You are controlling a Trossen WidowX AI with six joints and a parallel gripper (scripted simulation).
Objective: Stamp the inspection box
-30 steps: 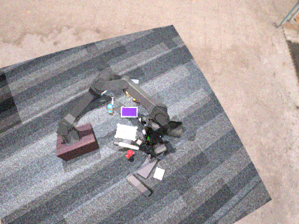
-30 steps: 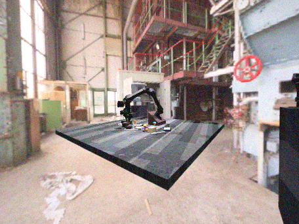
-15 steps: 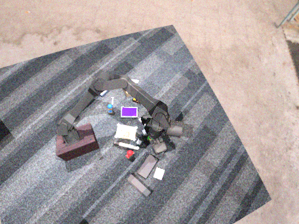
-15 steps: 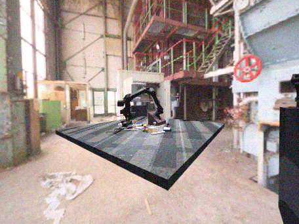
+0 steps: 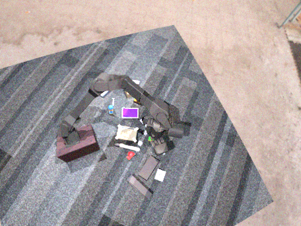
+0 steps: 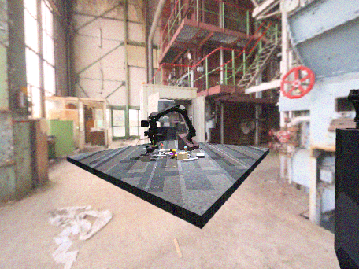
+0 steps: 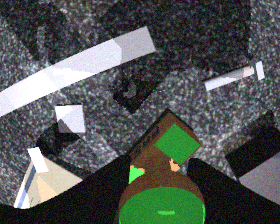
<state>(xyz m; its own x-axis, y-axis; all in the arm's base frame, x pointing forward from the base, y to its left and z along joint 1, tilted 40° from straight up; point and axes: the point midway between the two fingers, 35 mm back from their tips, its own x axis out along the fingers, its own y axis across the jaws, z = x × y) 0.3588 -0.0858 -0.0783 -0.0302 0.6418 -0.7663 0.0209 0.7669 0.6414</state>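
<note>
Now: the ink pad 40 mm behind my gripper tip, 190 mm to the left of it and 70 mm below it. The rest, counted from my gripper tip: card: 100 mm behind, 100 mm to the left, 80 mm below; then green-knobbed stamp: right at my gripper tip; then red stamp: 120 mm behind, 20 mm to the right, 60 mm below.
</note>
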